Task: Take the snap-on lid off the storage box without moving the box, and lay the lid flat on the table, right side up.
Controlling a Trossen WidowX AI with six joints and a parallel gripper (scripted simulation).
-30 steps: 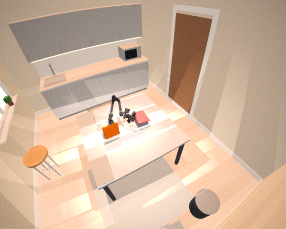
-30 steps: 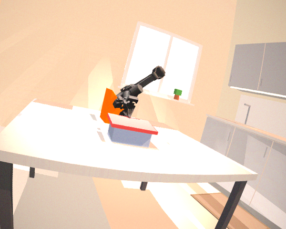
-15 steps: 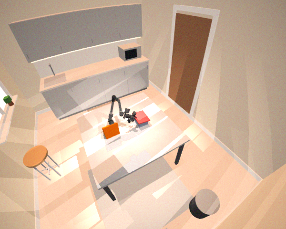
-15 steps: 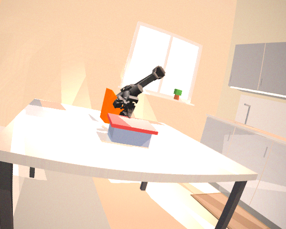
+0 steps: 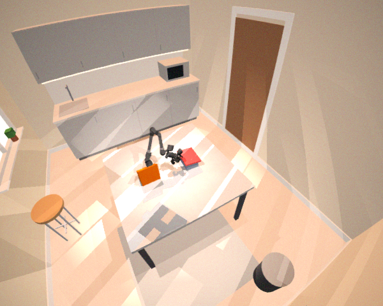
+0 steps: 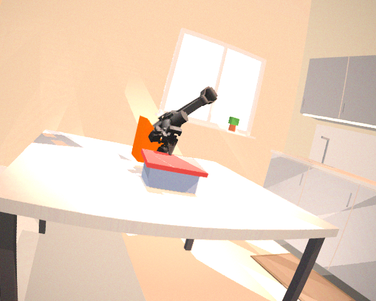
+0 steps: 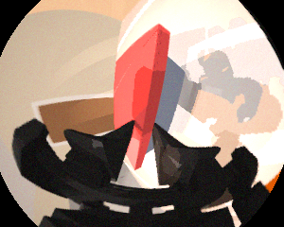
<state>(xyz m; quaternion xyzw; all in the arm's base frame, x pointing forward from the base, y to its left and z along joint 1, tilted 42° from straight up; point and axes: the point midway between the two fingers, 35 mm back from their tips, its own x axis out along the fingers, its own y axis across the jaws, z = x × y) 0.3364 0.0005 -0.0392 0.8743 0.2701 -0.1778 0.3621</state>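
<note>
My gripper tip is 8 cm short of the lid and 1 cm to the left of it. From my gripper tip the other things lie so: storage box 7 cm ahead, 1 cm to the right, 6 cm below.
</note>
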